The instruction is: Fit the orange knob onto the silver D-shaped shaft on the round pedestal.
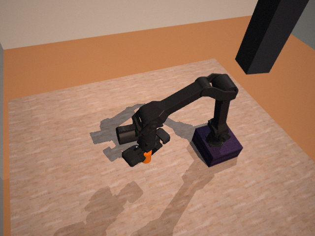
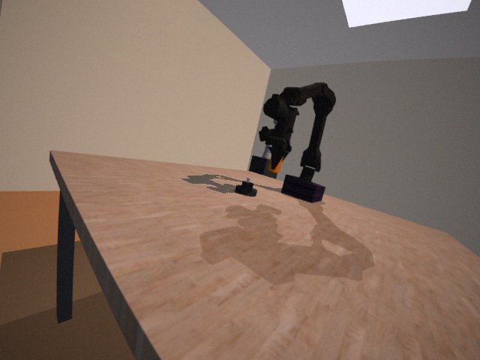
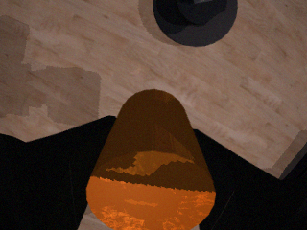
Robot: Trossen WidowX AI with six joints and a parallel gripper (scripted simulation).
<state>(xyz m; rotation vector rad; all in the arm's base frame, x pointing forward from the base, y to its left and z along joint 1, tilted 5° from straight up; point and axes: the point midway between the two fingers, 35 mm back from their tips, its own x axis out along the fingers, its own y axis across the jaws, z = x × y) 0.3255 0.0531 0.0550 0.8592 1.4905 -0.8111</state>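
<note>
The round pedestal lies 9 cm to the right of my gripper tip, 9 cm below it and 2 cm ahead of it. The rest, counted from my gripper tip: orange knob: 3 cm above.
</note>
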